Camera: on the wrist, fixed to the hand. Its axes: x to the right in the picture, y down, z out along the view.
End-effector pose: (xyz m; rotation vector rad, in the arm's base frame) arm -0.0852 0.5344 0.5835 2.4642 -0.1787 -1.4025
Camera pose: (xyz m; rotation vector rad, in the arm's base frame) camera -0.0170 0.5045 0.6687 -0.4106 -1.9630 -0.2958
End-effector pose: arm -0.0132 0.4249 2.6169 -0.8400 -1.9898 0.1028
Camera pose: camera 0.0995 0.4293 2.6261 2.1997 -0.4212 -1.2823
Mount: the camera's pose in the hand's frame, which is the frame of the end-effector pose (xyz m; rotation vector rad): -0.0270 0.0581 -0.0933 -0.2623 -0.8571 2.9205
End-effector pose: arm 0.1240 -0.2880 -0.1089 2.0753 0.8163 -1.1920
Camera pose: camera 0.2051 -0.2603 -0.0349 0.4087 -1.8115 0.1759
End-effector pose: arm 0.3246 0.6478 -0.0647 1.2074 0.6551 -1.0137
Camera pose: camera 0.3741 0.7467 -0.0406 0.2743 -1.4999 1.1296
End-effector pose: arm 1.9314 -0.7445 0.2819 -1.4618 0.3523 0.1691
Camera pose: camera 1.8751 -0.8277 0.2298 -0.2523 -1.3060 -2.7267
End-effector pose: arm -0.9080 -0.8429 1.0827 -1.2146 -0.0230 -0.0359
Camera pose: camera -0.9328 -0.9097 0.9948 0.3461 -0.9921 -2.9600
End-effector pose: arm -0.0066 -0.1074 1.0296 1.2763 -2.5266 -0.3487
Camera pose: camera -0.0008 -0.0598 1.1321 2.5763 1.4633 0.1990
